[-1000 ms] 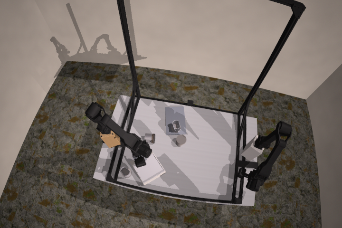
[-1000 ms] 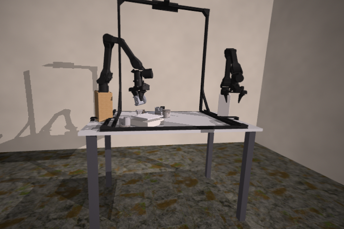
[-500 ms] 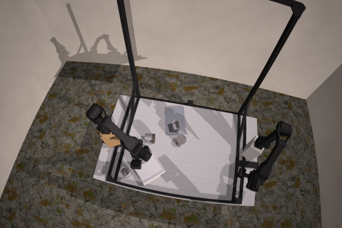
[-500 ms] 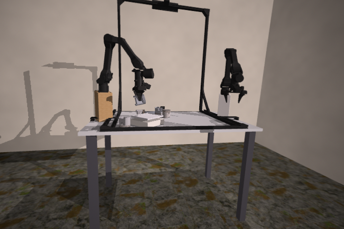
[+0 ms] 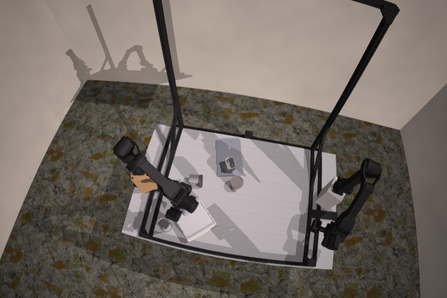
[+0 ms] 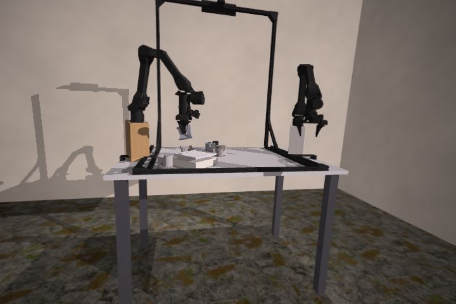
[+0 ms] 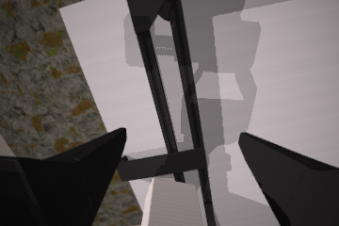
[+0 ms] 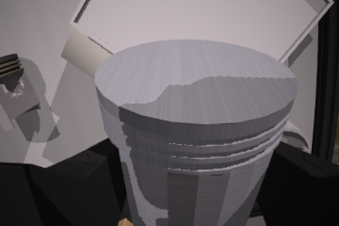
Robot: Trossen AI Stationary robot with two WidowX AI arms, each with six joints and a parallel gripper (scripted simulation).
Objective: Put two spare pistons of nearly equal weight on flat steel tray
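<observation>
The flat steel tray lies 38 cm behind my right hand, 20 cm to the left of it and 20 cm below it.
</observation>
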